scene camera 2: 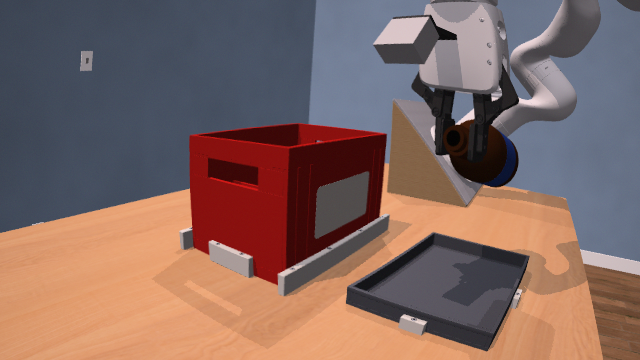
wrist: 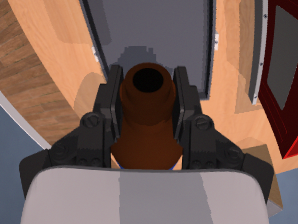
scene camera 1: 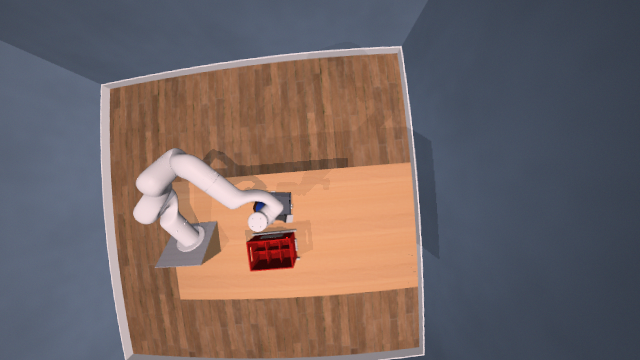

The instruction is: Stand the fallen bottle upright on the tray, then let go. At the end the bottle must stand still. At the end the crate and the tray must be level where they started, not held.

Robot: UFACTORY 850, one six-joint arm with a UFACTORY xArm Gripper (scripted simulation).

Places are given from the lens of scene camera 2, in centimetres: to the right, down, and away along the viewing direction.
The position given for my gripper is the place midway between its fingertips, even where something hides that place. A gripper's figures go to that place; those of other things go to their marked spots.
my gripper (scene camera 2: 459, 158): 15, -2, 38
dark grey tray (scene camera 2: 469, 282): 21, 14, 47
brown bottle (scene camera 2: 499, 166): 21, -2, 39
The marked spots on the brown bottle and the dark grey tray are 18 cm apart.
